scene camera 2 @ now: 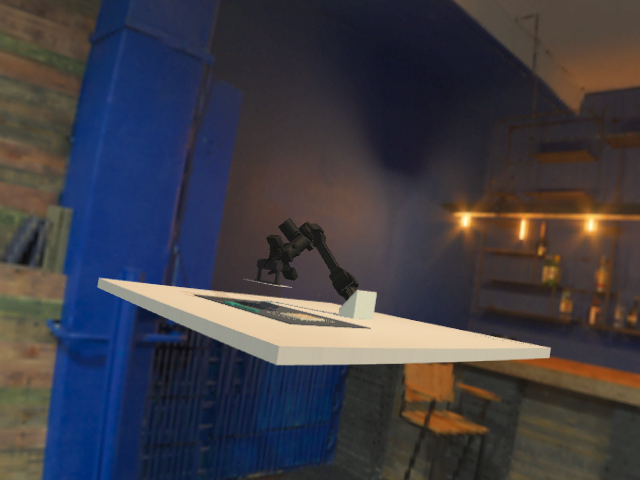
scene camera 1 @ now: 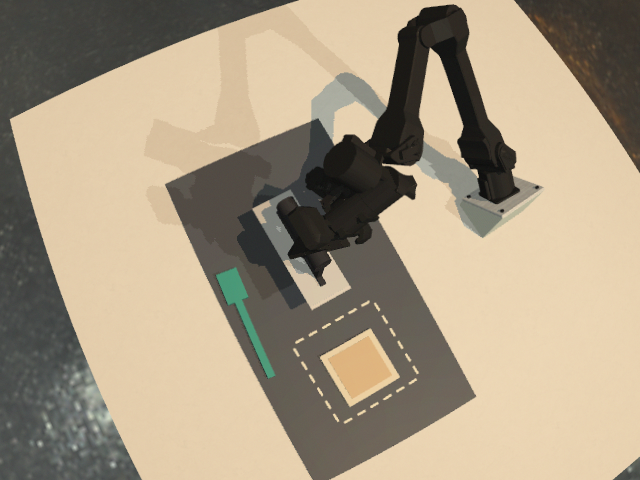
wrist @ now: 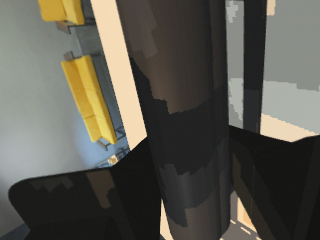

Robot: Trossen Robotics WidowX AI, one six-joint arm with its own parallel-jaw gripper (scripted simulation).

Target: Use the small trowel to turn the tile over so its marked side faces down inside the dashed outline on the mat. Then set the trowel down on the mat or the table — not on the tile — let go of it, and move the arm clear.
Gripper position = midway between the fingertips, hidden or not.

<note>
In view: my gripper (scene camera 1: 295,256), a tile (scene camera 1: 359,367) and a green trowel (scene camera 1: 230,282).
My gripper shows as well in scene camera 2 (scene camera 2: 266,270) and in the wrist view (wrist: 183,131).
</note>
